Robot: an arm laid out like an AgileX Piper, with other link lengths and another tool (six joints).
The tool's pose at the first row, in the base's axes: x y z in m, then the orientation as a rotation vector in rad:
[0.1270, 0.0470, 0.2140, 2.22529, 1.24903, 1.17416]
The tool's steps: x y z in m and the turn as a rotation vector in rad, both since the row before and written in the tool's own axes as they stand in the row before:
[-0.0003, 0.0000, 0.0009, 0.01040, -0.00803, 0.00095]
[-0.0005, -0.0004, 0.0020, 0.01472, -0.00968, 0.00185]
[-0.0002, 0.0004, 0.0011, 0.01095, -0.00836, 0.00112]
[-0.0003, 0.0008, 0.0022, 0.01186, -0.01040, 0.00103]
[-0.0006, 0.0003, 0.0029, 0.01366, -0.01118, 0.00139]
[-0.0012, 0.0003, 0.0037, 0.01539, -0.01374, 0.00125]
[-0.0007, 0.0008, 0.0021, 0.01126, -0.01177, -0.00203]
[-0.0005, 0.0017, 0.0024, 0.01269, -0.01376, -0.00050]
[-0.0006, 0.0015, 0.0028, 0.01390, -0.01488, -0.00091]
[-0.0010, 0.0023, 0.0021, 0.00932, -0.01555, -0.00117]
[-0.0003, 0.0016, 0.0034, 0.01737, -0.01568, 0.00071]
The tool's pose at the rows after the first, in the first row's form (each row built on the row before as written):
[0.1276, 0.0468, 0.2133, 2.23609, 1.25389, 1.16053]
[0.1288, 0.0468, 0.2116, 2.25121, 1.26087, 1.14341]
[0.1298, 0.0465, 0.2111, 2.26251, 1.26583, 1.12901]
[0.1318, 0.0460, 0.2100, 2.27490, 1.27083, 1.11154]
[0.1340, 0.0456, 0.2080, 2.28902, 1.27662, 1.09236]
[0.1365, 0.0448, 0.2051, 2.30481, 1.28294, 1.06901]
[0.1383, 0.0440, 0.2038, 2.31407, 1.28986, 1.04865]
[0.1409, 0.0429, 0.2029, 2.32604, 1.29555, 1.02551]
[0.1436, 0.0418, 0.2015, 2.33861, 1.30213, 1.00014]
[0.1461, 0.0399, 0.2008, 2.34753, 1.30498, 0.97565]
[0.1493, 0.0390, 0.1990, 2.36388, 1.31202, 0.94794]

